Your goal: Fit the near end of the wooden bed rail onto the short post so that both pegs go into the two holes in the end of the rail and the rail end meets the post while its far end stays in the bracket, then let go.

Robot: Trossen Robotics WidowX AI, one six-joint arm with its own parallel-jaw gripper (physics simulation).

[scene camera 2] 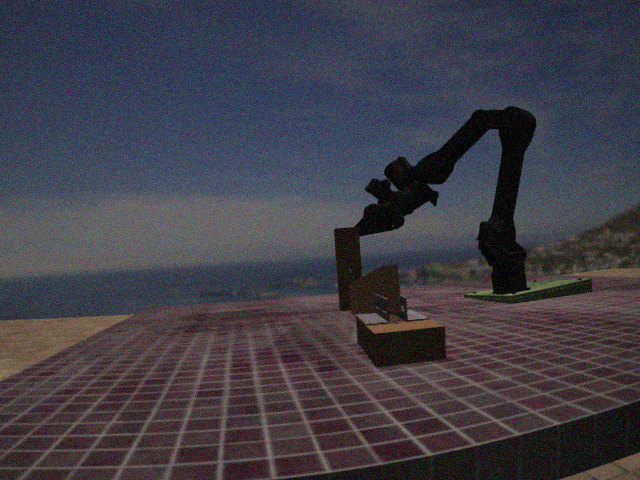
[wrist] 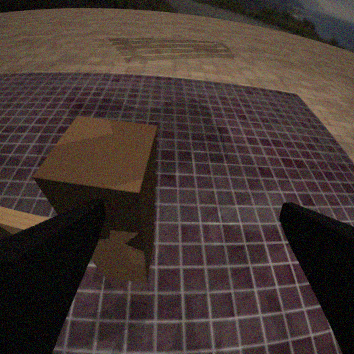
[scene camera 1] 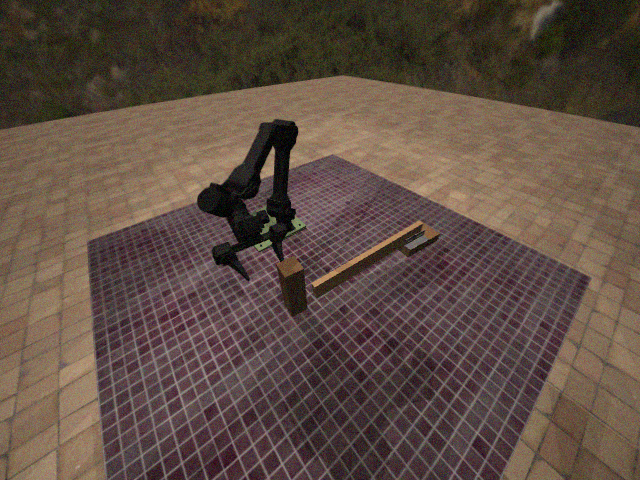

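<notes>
The short wooden post (scene camera 1: 293,290) (scene camera 2: 347,268) (wrist: 102,155) stands upright. The wooden rail (scene camera 1: 361,259) (scene camera 2: 379,287) (wrist: 21,219) has its near end low beside the post, with a small gap between them in scene camera 1. The rail's far end is at the bracket (scene camera 1: 412,251) (scene camera 2: 408,342), a wooden block with metal plates. My gripper (scene camera 1: 265,269) (scene camera 2: 358,230) (wrist: 194,209) is open and empty, near the post's top on the arm-base side. In the wrist view the left finger overlaps the post's near face. The pegs and the rail's end holes are not visible.
The arm's green base plate (scene camera 1: 298,225) (scene camera 2: 558,287) lies behind the post in scene camera 1. The purple tiled mat (scene camera 1: 361,361) (scene camera 2: 232,387) (wrist: 225,150) lies under everything, with tan paving around it.
</notes>
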